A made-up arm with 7 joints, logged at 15 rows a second.
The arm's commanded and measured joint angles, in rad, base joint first. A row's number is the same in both.
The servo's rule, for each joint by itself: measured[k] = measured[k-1] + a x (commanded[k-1-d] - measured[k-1]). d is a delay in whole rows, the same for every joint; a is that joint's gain. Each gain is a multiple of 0.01, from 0.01 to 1. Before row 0 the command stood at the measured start. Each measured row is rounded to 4 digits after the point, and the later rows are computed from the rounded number. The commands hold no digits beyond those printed.
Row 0, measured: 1.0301 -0.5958 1.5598 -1.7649 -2.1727 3.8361 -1.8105
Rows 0 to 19, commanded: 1.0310 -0.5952 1.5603 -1.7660 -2.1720 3.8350 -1.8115; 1.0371 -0.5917 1.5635 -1.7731 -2.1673 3.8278 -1.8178; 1.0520 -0.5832 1.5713 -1.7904 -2.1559 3.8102 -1.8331; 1.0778 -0.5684 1.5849 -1.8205 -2.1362 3.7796 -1.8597; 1.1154 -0.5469 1.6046 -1.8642 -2.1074 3.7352 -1.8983; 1.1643 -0.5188 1.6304 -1.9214 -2.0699 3.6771 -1.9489; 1.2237 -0.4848 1.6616 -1.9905 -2.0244 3.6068 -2.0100; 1.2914 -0.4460 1.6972 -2.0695 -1.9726 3.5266 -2.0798; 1.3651 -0.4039 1.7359 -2.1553 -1.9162 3.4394 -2.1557; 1.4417 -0.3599 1.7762 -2.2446 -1.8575 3.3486 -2.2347; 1.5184 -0.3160 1.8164 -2.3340 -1.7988 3.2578 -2.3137; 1.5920 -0.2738 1.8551 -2.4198 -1.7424 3.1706 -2.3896; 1.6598 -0.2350 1.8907 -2.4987 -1.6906 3.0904 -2.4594; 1.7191 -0.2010 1.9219 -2.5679 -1.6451 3.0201 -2.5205; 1.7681 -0.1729 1.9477 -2.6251 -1.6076 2.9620 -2.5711; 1.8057 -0.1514 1.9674 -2.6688 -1.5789 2.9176 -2.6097; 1.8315 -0.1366 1.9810 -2.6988 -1.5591 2.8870 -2.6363; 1.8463 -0.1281 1.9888 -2.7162 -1.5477 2.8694 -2.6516; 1.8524 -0.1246 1.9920 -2.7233 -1.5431 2.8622 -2.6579; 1.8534 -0.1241 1.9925 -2.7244 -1.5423 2.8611 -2.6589
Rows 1 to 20, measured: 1.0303 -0.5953 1.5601 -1.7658 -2.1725 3.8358 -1.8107; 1.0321 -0.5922 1.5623 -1.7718 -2.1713 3.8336 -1.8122; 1.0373 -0.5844 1.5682 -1.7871 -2.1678 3.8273 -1.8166; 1.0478 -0.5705 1.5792 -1.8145 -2.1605 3.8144 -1.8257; 1.0654 -0.5500 1.5960 -1.8553 -2.1483 3.7930 -1.8409; 1.0911 -0.5229 1.6187 -1.9095 -2.1303 3.7617 -1.8636; 1.1256 -0.4898 1.6470 -1.9759 -2.1059 3.7199 -1.8943; 1.1687 -0.4517 1.6801 -2.0527 -2.0752 3.6677 -1.9333; 1.2198 -0.4101 1.7169 -2.1368 -2.0386 3.6061 -1.9800; 1.2775 -0.3664 1.7560 -2.2252 -1.9969 3.5366 -2.0335; 1.3401 -0.3226 1.7959 -2.3144 -1.9513 3.4613 -2.0923; 1.4056 -0.2801 1.8350 -2.4008 -1.9033 3.3828 -2.1547; 1.4717 -0.2409 1.8718 -2.4811 -1.8544 3.3039 -2.2187; 1.5360 -0.2062 1.9049 -2.5523 -1.8063 3.2273 -2.2821; 1.5963 -0.1772 1.9331 -2.6120 -1.7606 3.1557 -2.3428; 1.6507 -0.1548 1.9557 -2.6586 -1.7188 3.0914 -2.3988; 1.6977 -0.1390 1.9724 -2.6916 -1.6821 3.0362 -2.4487; 1.7363 -0.1295 1.9832 -2.7118 -1.6512 2.9912 -2.4913; 1.7665 -0.1252 1.9890 -2.7212 -1.6263 2.9564 -2.5263; 1.7891 -0.1242 1.9913 -2.7238 -1.6070 2.9307 -2.5541
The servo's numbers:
d 0
a 0.26 0.87 0.66 0.82 0.23 0.27 0.21

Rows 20 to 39, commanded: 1.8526 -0.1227 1.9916 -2.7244 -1.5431 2.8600 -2.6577; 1.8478 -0.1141 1.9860 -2.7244 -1.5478 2.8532 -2.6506; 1.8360 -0.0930 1.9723 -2.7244 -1.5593 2.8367 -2.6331; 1.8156 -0.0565 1.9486 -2.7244 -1.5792 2.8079 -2.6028; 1.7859 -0.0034 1.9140 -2.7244 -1.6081 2.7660 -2.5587; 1.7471 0.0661 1.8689 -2.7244 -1.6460 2.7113 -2.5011; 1.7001 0.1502 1.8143 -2.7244 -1.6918 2.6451 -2.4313; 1.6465 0.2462 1.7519 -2.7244 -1.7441 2.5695 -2.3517; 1.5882 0.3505 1.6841 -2.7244 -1.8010 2.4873 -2.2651; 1.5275 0.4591 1.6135 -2.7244 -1.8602 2.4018 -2.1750; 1.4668 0.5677 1.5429 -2.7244 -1.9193 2.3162 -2.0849; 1.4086 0.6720 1.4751 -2.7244 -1.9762 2.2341 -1.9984; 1.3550 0.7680 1.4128 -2.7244 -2.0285 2.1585 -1.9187; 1.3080 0.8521 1.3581 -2.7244 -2.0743 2.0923 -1.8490; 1.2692 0.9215 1.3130 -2.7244 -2.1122 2.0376 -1.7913; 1.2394 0.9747 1.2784 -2.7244 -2.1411 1.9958 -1.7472; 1.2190 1.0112 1.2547 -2.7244 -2.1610 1.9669 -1.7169; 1.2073 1.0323 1.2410 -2.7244 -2.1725 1.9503 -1.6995; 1.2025 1.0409 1.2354 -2.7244 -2.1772 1.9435 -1.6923; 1.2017 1.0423 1.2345 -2.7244 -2.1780 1.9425 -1.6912
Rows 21 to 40, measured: 1.8056 -0.1229 1.9915 -2.7243 -1.5923 2.9116 -2.5759; 1.8166 -0.1152 1.9879 -2.7244 -1.5821 2.8958 -2.5916; 1.8216 -0.0959 1.9776 -2.7244 -1.5769 2.8798 -2.6003; 1.8200 -0.0616 1.9585 -2.7244 -1.5774 2.8604 -2.6008; 1.8111 -0.0110 1.9291 -2.7244 -1.5845 2.8349 -2.5920; 1.7945 0.0561 1.8894 -2.7244 -1.5986 2.8015 -2.5729; 1.7700 0.1380 1.8398 -2.7244 -1.6200 2.7593 -2.5432; 1.7379 0.2321 1.7818 -2.7244 -1.6485 2.7081 -2.5030; 1.6990 0.3351 1.7173 -2.7244 -1.6836 2.6485 -2.4530; 1.6544 0.4430 1.6488 -2.7244 -1.7242 2.5819 -2.3946; 1.6056 0.5515 1.5789 -2.7244 -1.7691 2.5102 -2.3296; 1.5544 0.6563 1.5104 -2.7244 -1.8167 2.4357 -2.2600; 1.5026 0.7535 1.4460 -2.7244 -1.8654 2.3609 -2.1883; 1.4520 0.8393 1.3880 -2.7244 -1.9134 2.2884 -2.1170; 1.4045 0.9108 1.3385 -2.7244 -1.9591 2.2207 -2.0486; 1.3616 0.9664 1.2988 -2.7244 -2.0010 2.1600 -1.9853; 1.3245 1.0054 1.2697 -2.7244 -2.0378 2.1079 -1.9289; 1.2940 1.0288 1.2508 -2.7244 -2.0688 2.0653 -1.8807; 1.2702 1.0393 1.2406 -2.7244 -2.0937 2.0324 -1.8411; 1.2524 1.0419 1.2366 -2.7244 -2.1131 2.0081 -1.8096
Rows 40 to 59, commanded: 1.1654 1.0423 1.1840 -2.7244 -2.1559 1.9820 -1.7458; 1.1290 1.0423 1.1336 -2.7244 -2.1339 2.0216 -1.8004; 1.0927 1.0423 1.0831 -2.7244 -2.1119 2.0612 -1.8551; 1.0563 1.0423 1.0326 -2.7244 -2.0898 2.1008 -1.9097; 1.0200 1.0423 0.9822 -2.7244 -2.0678 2.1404 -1.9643; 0.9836 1.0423 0.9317 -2.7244 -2.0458 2.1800 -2.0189; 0.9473 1.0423 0.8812 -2.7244 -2.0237 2.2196 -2.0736; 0.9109 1.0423 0.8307 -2.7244 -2.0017 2.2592 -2.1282; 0.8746 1.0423 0.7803 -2.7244 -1.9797 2.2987 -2.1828; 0.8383 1.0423 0.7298 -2.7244 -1.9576 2.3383 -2.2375; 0.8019 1.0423 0.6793 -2.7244 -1.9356 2.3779 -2.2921; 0.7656 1.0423 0.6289 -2.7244 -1.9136 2.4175 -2.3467; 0.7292 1.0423 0.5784 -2.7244 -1.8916 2.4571 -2.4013; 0.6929 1.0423 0.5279 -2.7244 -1.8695 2.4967 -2.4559; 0.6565 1.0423 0.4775 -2.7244 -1.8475 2.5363 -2.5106; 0.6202 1.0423 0.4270 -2.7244 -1.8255 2.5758 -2.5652; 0.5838 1.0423 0.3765 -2.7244 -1.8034 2.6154 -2.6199; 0.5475 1.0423 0.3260 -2.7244 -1.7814 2.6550 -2.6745; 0.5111 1.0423 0.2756 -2.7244 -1.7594 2.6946 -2.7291; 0.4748 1.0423 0.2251 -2.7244 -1.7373 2.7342 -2.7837
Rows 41 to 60, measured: 1.2298 1.0422 1.2019 -2.7244 -2.1229 2.0011 -1.7962; 1.2036 1.0423 1.1568 -2.7244 -2.1254 2.0066 -1.7971; 1.1748 1.0423 1.1082 -2.7244 -2.1223 2.0213 -1.8093; 1.1440 1.0423 1.0583 -2.7244 -2.1148 2.0428 -1.8304; 1.1118 1.0423 1.0081 -2.7244 -2.1040 2.0692 -1.8585; 1.0785 1.0423 0.9577 -2.7244 -2.0906 2.0991 -1.8922; 1.0444 1.0423 0.9072 -2.7244 -2.0752 2.1316 -1.9303; 1.0097 1.0423 0.8567 -2.7244 -2.0583 2.1661 -1.9719; 0.9746 1.0423 0.8063 -2.7244 -2.0402 2.2019 -2.0162; 0.9392 1.0423 0.7558 -2.7244 -2.0212 2.2387 -2.0627; 0.9035 1.0423 0.7053 -2.7244 -2.0015 2.2763 -2.1109; 0.8676 1.0423 0.6549 -2.7244 -1.9813 2.3144 -2.1604; 0.8316 1.0423 0.6044 -2.7244 -1.9607 2.3529 -2.2110; 0.7955 1.0423 0.5539 -2.7244 -1.9397 2.3917 -2.2624; 0.7594 1.0423 0.5035 -2.7244 -1.9185 2.4307 -2.3145; 0.7232 1.0423 0.4530 -2.7244 -1.8971 2.4699 -2.3671; 0.6870 1.0423 0.4025 -2.7244 -1.8755 2.5092 -2.4202; 0.6507 1.0423 0.3520 -2.7244 -1.8539 2.5486 -2.4736; 0.6144 1.0423 0.3016 -2.7244 -1.8322 2.5880 -2.5273; 0.5781 1.0423 0.2511 -2.7244 -1.8104 2.6275 -2.5811
